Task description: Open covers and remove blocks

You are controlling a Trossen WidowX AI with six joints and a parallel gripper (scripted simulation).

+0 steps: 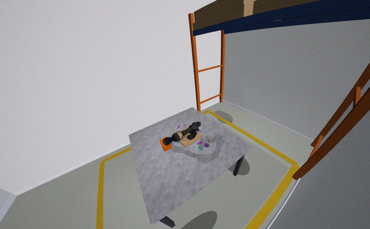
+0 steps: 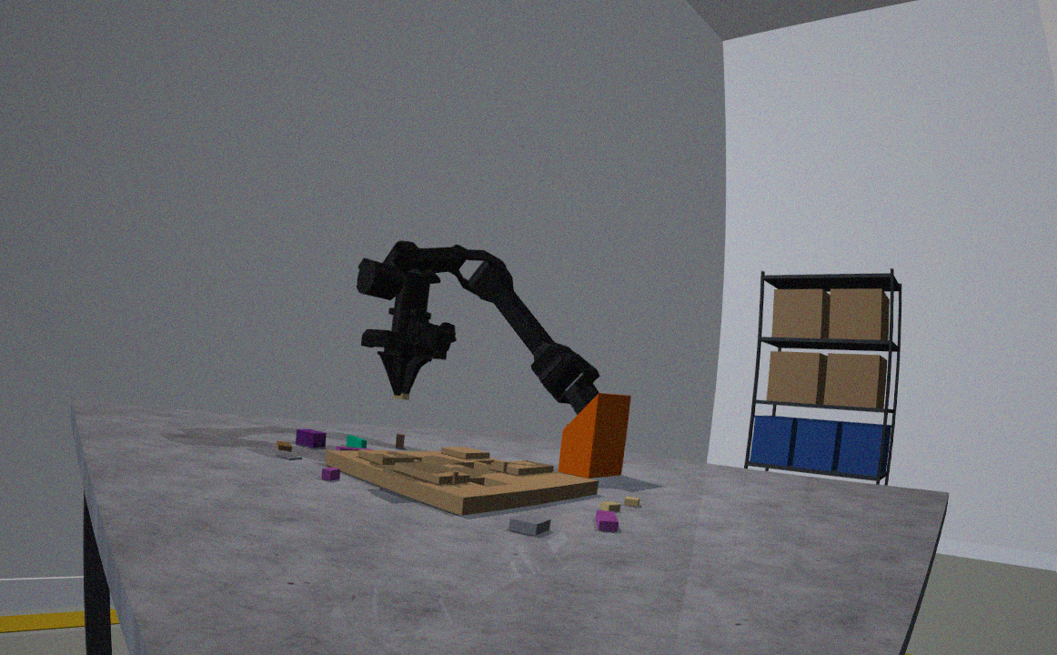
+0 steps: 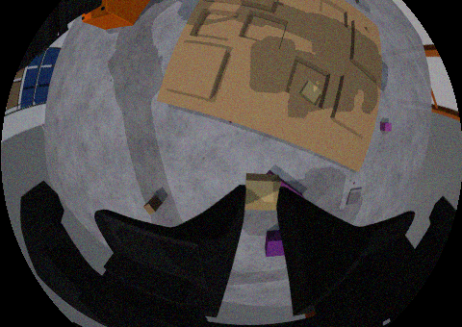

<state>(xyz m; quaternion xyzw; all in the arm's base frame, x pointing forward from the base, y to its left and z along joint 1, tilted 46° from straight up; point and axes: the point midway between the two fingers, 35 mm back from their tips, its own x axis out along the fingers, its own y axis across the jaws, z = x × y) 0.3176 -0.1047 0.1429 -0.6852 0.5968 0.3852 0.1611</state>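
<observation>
My gripper tip is 16 cm to the right of the tan puzzle board and 9 cm above it.
</observation>
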